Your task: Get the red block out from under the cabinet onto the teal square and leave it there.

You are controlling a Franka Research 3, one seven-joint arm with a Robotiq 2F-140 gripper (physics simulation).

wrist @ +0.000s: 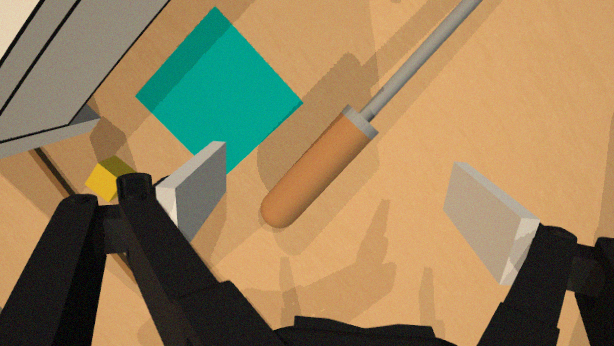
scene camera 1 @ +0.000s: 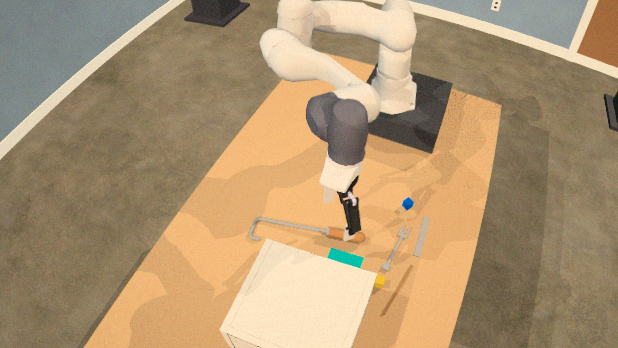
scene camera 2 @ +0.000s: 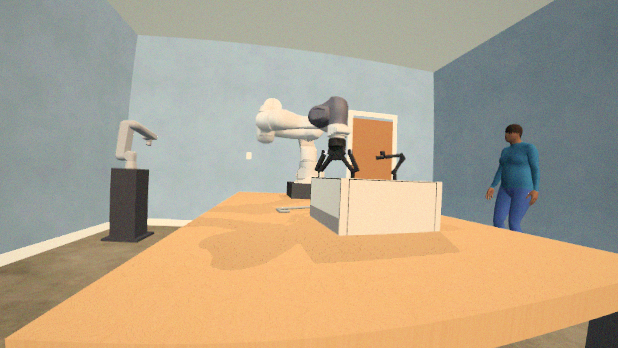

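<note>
The red block does not show in any view. The white cabinet (scene camera 1: 305,295) (scene camera 2: 392,207) (wrist: 65,65) stands on the table. The teal square (scene camera 1: 345,257) (wrist: 220,90) lies flat beside the cabinet; in the wrist view a fingertip hides a corner. A hooked grey rod with an orange handle (scene camera 1: 295,225) (scene camera 2: 295,208) (wrist: 320,170) lies on the robot's side of the square, its hook to the left in scene camera 1. My gripper (scene camera 1: 338,214) (scene camera 2: 337,172) (wrist: 337,176) is open and empty, pointing down above the table, with the handle showing between its fingers in the wrist view.
A yellow block (scene camera 1: 380,281) (wrist: 102,182) lies by the cabinet's corner. A blue block (scene camera 1: 407,203), a grey fork-ended tool (scene camera 1: 395,250), a flat grey strip (scene camera 1: 421,236) and a thin brown stick (scene camera 1: 397,290) lie to the right in scene camera 1.
</note>
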